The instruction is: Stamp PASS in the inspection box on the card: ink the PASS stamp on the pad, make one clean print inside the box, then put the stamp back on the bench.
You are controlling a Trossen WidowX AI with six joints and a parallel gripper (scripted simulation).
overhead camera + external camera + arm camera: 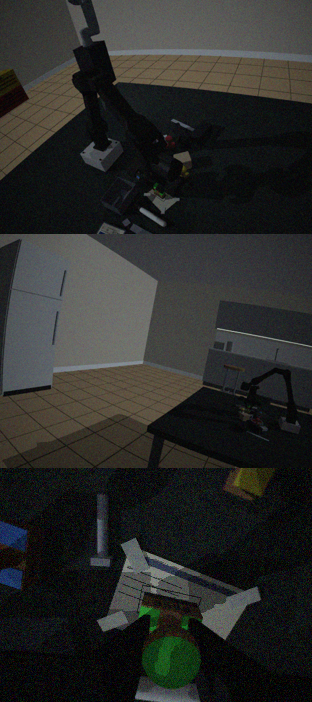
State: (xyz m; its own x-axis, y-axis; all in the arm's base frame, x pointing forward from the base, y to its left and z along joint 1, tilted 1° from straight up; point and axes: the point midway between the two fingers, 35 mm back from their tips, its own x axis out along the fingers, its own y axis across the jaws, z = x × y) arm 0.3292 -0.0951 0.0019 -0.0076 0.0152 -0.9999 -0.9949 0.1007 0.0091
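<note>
Right now the white card is 10 mm ahead of my gripper tip, 10 mm to the right of it and 30 mm below it. Round my gripper tip: green-knobbed PASS stamp right at my gripper tip; then white cylinder 20 mm behind, 80 mm to the right, 20 mm below; then yellow stamp 50 mm ahead, 90 mm to the left, 10 mm below.
</note>
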